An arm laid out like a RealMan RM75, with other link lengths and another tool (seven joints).
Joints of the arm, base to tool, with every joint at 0 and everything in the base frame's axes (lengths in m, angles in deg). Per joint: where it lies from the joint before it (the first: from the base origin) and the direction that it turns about. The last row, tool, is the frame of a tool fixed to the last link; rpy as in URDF.
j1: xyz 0 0 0.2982 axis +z
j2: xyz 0 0 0 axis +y
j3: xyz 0 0 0.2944 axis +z
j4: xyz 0 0 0 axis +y
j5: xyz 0 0 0.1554 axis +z
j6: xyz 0 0 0 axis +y
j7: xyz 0 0 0.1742 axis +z
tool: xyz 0.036 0.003 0.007 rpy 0 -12.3 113.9
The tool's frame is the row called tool.
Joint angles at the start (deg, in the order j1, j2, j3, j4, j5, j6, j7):
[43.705, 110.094, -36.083, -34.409, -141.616, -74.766, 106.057]
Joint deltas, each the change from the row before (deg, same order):
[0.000, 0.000, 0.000, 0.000, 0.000, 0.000, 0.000]
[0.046, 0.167, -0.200, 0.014, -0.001, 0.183, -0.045]
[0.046, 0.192, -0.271, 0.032, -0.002, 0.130, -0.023]
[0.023, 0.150, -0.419, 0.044, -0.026, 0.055, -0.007]
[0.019, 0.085, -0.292, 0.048, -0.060, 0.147, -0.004]
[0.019, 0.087, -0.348, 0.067, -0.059, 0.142, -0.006]
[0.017, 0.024, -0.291, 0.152, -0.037, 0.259, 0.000]
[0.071, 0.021, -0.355, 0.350, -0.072, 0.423, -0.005]
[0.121, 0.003, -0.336, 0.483, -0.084, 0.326, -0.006]
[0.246, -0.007, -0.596, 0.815, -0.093, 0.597, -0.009]
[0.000, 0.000, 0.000, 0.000, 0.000, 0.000, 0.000]
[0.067, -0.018, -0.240, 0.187, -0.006, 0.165, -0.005]
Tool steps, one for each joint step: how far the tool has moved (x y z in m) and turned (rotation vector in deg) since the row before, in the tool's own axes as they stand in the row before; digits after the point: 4 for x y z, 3 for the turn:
[0.0000, 0.0000, 0.0000, 0.000, 0.000, 0.000]
[0.0010, -0.0003, 0.0011, 0.053, -0.002, -0.190]
[0.0014, -0.0007, 0.0012, 0.157, 0.058, -0.222]
[0.0011, -0.0011, 0.0010, 0.311, 0.037, -0.324]
[0.0004, -0.0006, 0.0007, 0.180, -0.091, -0.226]
[0.0004, -0.0008, 0.0008, 0.229, -0.085, -0.265]
[-0.0001, -0.0005, 0.0006, 0.147, -0.168, -0.156]
[-0.0001, -0.0007, 0.0011, 0.226, -0.217, -0.163]
[0.0004, -0.0010, 0.0011, 0.353, -0.086, -0.155]
[0.0007, -0.0011, 0.0019, 0.527, -0.163, -0.295]
[0.0000, 0.0000, 0.0000, 0.000, 0.000, 0.000]
[0.0000, -0.0002, 0.0004, 0.141, -0.082, -0.153]

